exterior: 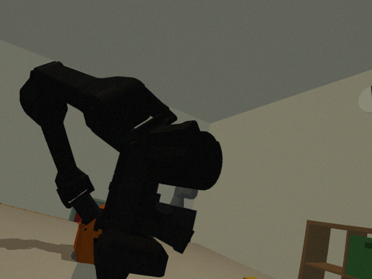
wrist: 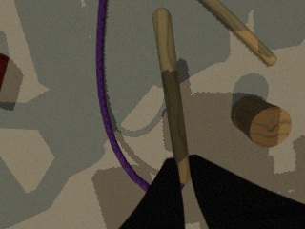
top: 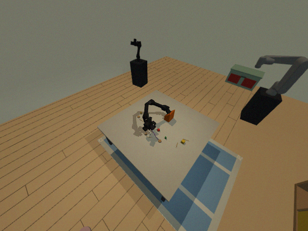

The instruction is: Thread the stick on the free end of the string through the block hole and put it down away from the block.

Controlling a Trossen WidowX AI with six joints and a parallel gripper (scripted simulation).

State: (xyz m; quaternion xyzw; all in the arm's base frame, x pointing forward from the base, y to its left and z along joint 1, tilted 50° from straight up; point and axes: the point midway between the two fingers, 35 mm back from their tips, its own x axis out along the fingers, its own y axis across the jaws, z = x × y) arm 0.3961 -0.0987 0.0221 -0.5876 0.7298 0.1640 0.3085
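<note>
My gripper tip is now 10 cm past the red block, 9 cm to the right of it and 5 cm above it. Round my gripper tip: green piece 4 cm behind, 24 cm to the left, 4 cm below; yellow cube 12 cm behind, 45 cm to the left, 4 cm below.
</note>
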